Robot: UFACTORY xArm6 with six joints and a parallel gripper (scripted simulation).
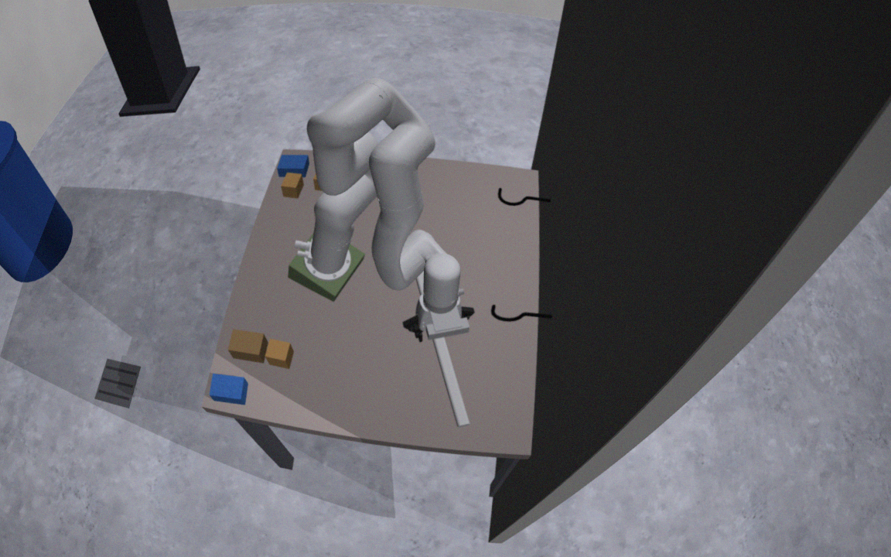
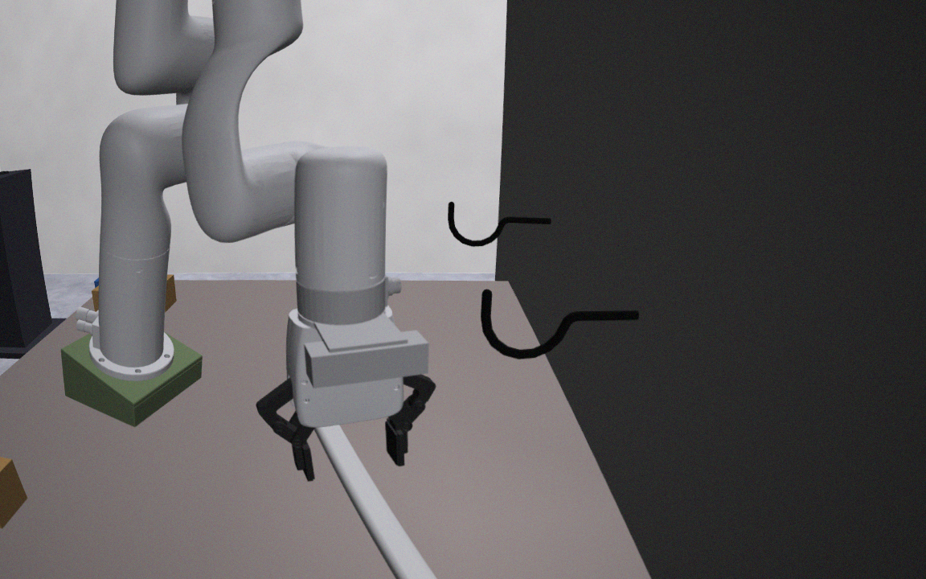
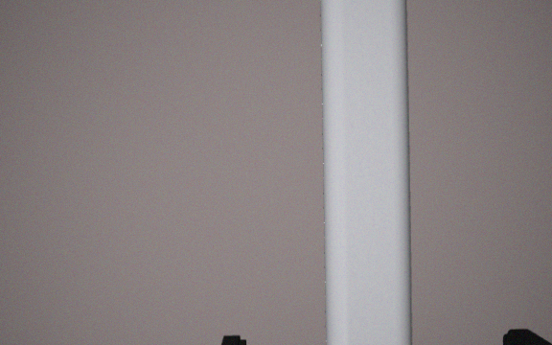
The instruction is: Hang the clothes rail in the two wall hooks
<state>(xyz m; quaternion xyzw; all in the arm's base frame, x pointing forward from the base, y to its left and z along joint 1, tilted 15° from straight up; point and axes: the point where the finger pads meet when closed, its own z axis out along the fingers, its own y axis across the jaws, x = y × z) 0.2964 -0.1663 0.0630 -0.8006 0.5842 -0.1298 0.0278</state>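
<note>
My hand is 20 mm above the clothes rail. The rest, counted from my hand: dark wall panel: 400 mm above, 280 mm ahead, 140 mm to the left.
</note>
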